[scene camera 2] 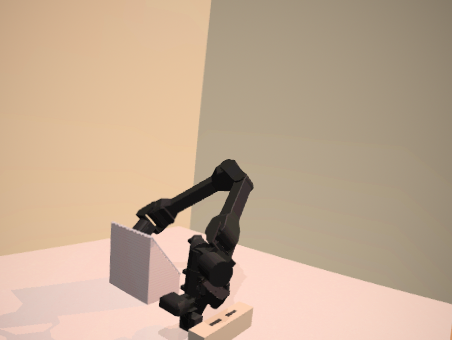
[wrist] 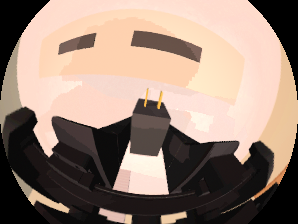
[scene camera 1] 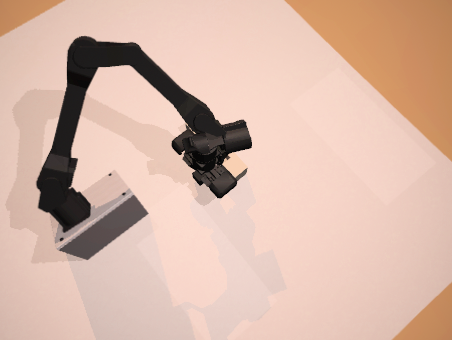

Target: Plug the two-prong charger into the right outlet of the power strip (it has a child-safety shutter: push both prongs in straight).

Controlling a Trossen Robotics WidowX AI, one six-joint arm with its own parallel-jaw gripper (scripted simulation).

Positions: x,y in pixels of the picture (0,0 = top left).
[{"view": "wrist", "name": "my gripper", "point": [147,121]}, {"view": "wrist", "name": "dark two-prong charger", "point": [150,120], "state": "held by my gripper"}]
